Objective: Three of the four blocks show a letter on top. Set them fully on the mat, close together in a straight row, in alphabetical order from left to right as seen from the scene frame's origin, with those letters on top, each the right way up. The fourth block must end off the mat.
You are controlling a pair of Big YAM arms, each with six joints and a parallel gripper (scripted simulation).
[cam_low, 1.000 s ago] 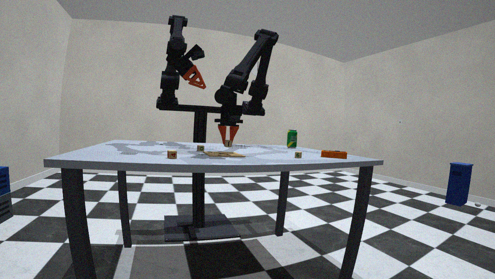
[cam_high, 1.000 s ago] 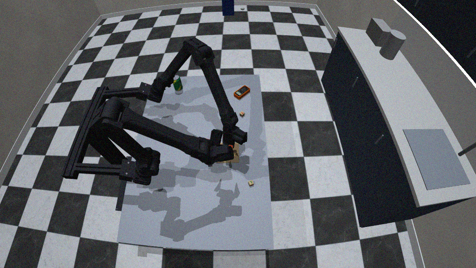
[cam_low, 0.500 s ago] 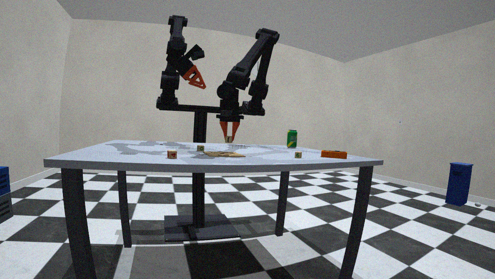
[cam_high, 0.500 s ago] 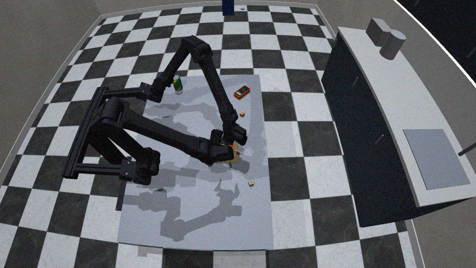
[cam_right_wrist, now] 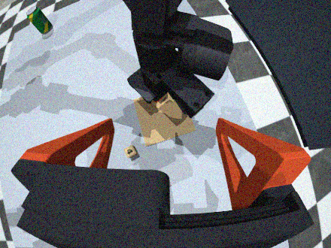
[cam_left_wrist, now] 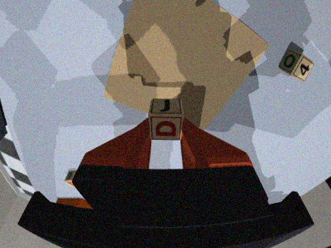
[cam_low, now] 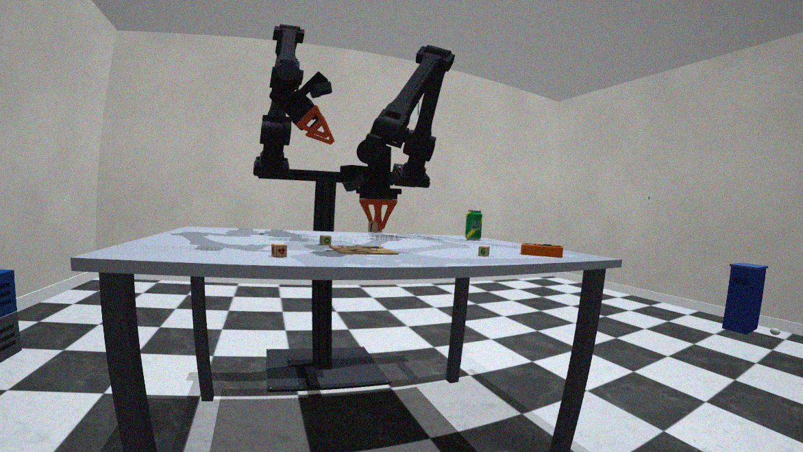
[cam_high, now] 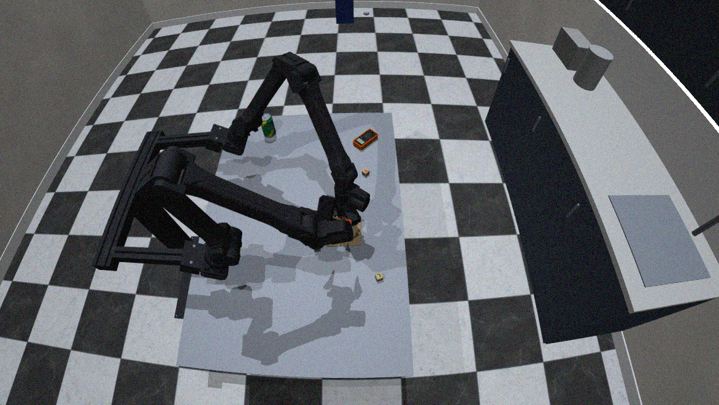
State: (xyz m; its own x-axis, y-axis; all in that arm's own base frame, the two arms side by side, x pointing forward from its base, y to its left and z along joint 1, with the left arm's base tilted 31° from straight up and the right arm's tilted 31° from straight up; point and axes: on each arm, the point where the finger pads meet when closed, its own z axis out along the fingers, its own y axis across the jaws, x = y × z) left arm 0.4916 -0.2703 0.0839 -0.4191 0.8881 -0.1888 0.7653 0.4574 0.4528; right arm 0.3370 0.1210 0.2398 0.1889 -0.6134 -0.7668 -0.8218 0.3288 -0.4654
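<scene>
My left hand is 60 mm above the tan mat and 40 mm to the left of it.
My right hand is 270 mm above the tan mat, 100 mm to the right of it and 30 mm short of it.
</scene>
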